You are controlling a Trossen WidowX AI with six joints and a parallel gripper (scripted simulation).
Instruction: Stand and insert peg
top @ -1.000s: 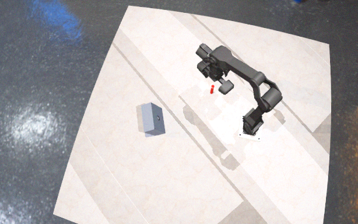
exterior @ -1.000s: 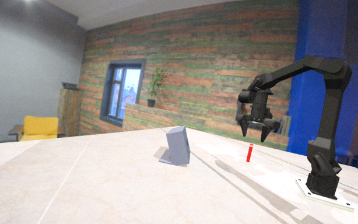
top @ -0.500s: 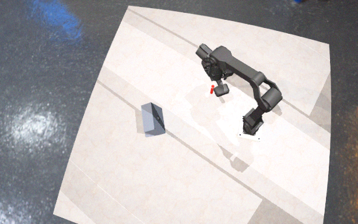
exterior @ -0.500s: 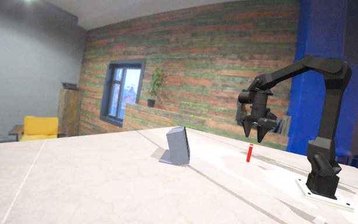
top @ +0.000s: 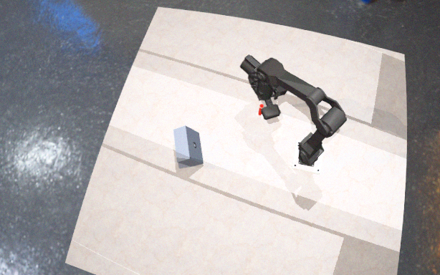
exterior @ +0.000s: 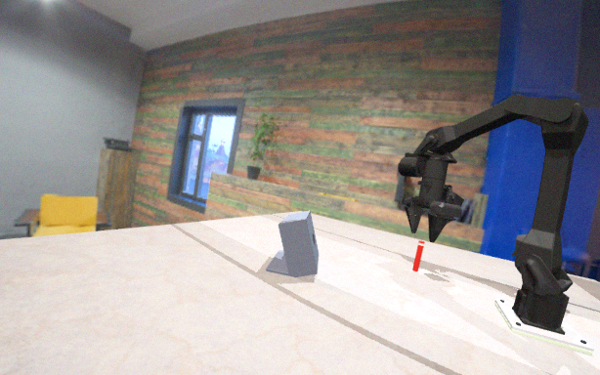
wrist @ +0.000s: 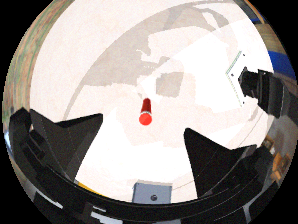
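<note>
My gripper tip is 3 cm above the red peg. The rest, counted from my gripper tip: grey sloped panel 24 cm ahead, 22 cm to the left, 3 cm below; panel foot 27 cm ahead, 23 cm to the left, 9 cm below.
</note>
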